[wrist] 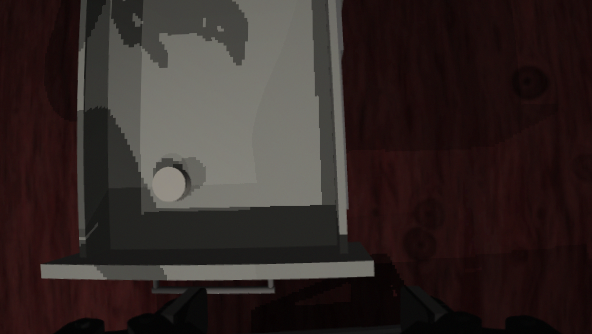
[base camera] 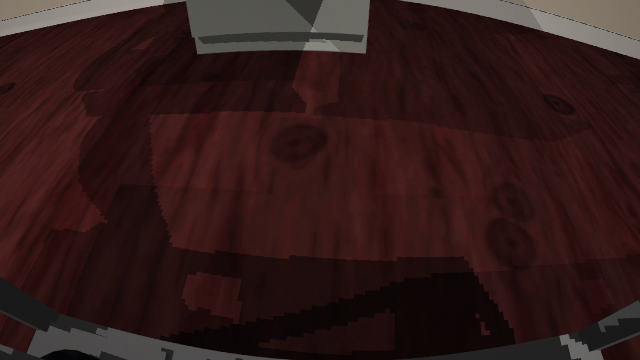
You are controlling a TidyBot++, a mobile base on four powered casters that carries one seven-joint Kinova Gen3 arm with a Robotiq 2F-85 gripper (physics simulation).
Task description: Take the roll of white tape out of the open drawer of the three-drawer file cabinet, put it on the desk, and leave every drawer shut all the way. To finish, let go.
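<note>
The roll of white tape (wrist: 169, 184) lies in the open drawer (wrist: 210, 271) in the wrist view, near the drawer's front left inner corner. The drawer is pulled far out, and its bar handle (wrist: 215, 290) shows on the front. My gripper (wrist: 303, 309) is open and empty, its two dark fingers wide apart at the bottom of the wrist view, in front of and to the right of the tape, beyond the drawer front. The lower part of the file cabinet (base camera: 280, 20) shows at the top of the base camera view. The desk cannot be made out in either view.
A dark red wooden floor (base camera: 350, 220) (wrist: 450, 200) surrounds the cabinet, with shadows across it. A pale skirting (base camera: 590, 37) runs along the wall behind. Parts of my base (base camera: 150, 345) show along the bottom edge of the base camera view.
</note>
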